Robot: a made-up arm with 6 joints. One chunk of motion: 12 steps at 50 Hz.
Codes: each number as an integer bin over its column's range. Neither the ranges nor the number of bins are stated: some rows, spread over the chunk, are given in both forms.
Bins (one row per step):
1: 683 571 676 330 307 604
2: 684 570 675 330 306 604
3: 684 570 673 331 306 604
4: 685 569 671 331 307 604
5: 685 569 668 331 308 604
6: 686 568 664 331 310 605
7: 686 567 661 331 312 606
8: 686 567 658 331 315 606
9: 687 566 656 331 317 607
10: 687 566 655 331 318 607
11: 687 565 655 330 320 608
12: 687 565 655 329 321 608
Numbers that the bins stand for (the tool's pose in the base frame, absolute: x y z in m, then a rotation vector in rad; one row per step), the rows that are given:
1: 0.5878 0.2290 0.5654 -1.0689 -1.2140 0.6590
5: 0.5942 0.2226 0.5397 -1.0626 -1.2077 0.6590
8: 0.5974 0.2162 0.5077 -1.0626 -1.1635 0.6716
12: 0.6006 0.2098 0.4981 -1.0752 -1.1257 0.6842
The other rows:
2: 0.5910 0.2258 0.5622 -1.0689 -1.2203 0.6590
3: 0.5910 0.2258 0.5558 -1.0626 -1.2203 0.6590
4: 0.5942 0.2226 0.5493 -1.0626 -1.2140 0.6590
6: 0.5974 0.2194 0.5269 -1.0626 -1.1950 0.6653
7: 0.5974 0.2162 0.5173 -1.0626 -1.1824 0.6716
9: 0.6006 0.2130 0.5013 -1.0626 -1.1509 0.6779
10: 0.6006 0.2130 0.4981 -1.0626 -1.1446 0.6779
11: 0.6006 0.2098 0.4981 -1.0689 -1.1320 0.6842

